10 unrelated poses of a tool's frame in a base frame.
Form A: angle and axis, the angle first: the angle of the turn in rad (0 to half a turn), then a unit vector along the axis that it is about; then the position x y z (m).
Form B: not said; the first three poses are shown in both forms.
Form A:
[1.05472, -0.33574, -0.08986, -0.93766, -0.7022, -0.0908, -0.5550]
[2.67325, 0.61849, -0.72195, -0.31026, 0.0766, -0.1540, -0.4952]
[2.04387, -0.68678, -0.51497, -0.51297, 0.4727, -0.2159, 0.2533]
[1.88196, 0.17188, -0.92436, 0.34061, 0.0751, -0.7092, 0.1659]
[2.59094, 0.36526, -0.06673, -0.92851, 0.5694, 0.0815, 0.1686]
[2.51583, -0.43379, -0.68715, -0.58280, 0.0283, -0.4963, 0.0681]
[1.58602, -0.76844, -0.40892, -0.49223, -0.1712, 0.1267, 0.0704]
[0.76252, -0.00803, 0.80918, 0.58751, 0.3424, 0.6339, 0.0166]
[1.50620, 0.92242, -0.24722, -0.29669, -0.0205, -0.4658, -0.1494]
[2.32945, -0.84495, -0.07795, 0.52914, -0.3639, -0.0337, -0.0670]
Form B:
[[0.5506, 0.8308, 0.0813, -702.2], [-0.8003, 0.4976, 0.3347, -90.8], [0.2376, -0.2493, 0.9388, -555.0], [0, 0, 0, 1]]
[[-0.1685, -0.7049, -0.6890, 76.6], [-0.9850, 0.0940, 0.1447, -154.0], [-0.0372, 0.7031, -0.7102, -495.2], [0, 0, 0, 1]]
[[0.2309, 0.9714, 0.0544, 472.7], [0.0582, -0.0696, 0.9959, -215.9], [0.9712, -0.2268, -0.0726, 253.3], [0, 0, 0, 1]]
[[-0.2676, -0.5318, -0.8035, 75.1], [0.1167, 0.8099, -0.5749, -709.2], [0.9564, -0.2476, -0.1546, 165.9], [0, 0, 0, 1]]
[[-0.6051, 0.4407, -0.6631, 569.4], [-0.5310, -0.8439, -0.0764, 81.5], [-0.5932, 0.3059, 0.7446, 168.6], [0, 0, 0, 1]]
[[-0.4698, 0.8810, 0.0552, 28.3], [0.1983, 0.0444, 0.9791, -496.3], [0.8602, 0.4710, -0.1956, 68.1], [0, 0, 0, 1]]
[[0.5843, 0.8112, -0.0249, -171.2], [-0.1732, 0.1545, 0.9727, 126.7], [0.7929, -0.5640, 0.2308, 70.4], [0, 0, 0, 1]]
[[0.7231, -0.4076, 0.5576, 342.4], [0.4040, 0.9044, 0.1372, 633.9], [-0.5602, 0.1261, 0.8187, 16.6], [0, 0, 0, 1]]
[[0.8605, 0.0828, -0.5027, -20.5], [-0.5094, 0.1217, -0.8519, -465.8], [-0.0093, 0.9891, 0.1469, -149.4], [0, 0, 0, 1]]
[[0.5171, -0.2729, -0.8112, -363.9], [0.4952, -0.6777, 0.5436, -33.7], [-0.6981, -0.6829, -0.2153, -67.0], [0, 0, 0, 1]]

